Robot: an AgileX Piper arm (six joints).
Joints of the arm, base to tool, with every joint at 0 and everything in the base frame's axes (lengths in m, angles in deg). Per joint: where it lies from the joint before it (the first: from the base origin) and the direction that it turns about. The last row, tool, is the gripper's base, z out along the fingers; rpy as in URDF.
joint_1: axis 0 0 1 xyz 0.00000 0.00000 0.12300
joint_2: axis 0 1 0 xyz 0.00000 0.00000 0.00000
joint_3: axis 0 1 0 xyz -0.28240 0.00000 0.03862
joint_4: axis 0.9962 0 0.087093 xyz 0.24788 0.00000 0.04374
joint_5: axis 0 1 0 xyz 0.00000 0.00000 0.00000
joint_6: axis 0.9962 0 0.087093 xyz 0.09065 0.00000 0.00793
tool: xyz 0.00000 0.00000 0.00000 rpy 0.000 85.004 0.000
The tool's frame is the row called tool.
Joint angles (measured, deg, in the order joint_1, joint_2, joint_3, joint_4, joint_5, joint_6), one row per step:
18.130, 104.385, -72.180, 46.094, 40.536, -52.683
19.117, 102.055, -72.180, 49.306, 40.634, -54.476
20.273, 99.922, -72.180, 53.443, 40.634, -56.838
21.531, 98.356, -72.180, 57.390, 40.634, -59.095
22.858, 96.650, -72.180, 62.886, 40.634, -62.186
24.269, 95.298, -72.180, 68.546, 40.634, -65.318
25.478, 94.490, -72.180, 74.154, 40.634, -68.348
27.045, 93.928, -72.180, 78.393, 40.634, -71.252
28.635, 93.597, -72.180, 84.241, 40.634, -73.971
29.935, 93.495, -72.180, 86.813, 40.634, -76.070
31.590, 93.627, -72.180, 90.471, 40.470, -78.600
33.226, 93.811, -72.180, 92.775, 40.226, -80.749
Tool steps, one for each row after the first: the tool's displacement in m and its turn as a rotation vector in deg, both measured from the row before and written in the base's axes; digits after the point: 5 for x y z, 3 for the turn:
-0.00688, 0.00707, 0.01770, 2.931, -2.312, 0.945
-0.00753, 0.00824, 0.01714, 3.508, -2.286, 1.087
-0.00722, 0.00854, 0.01337, 3.218, -1.743, 1.196
-0.00817, 0.00904, 0.01571, 4.361, -1.948, 1.172
-0.00795, 0.00909, 0.01377, 4.380, -1.593, 1.147
-0.00595, 0.00784, 0.01042, 4.159, -1.023, 0.803
-0.00689, 0.00896, 0.00767, 2.924, -1.232, 1.400
-0.00614, 0.00932, 0.00785, 4.247, -0.111, 0.765
-0.00502, 0.00699, 0.00320, 1.562, -0.803, 1.126
-0.00539, 0.00906, 0.00273, 2.176, -0.469, 1.045
-0.00555, 0.00857, 0.00100, 1.114, -0.714, 1.175

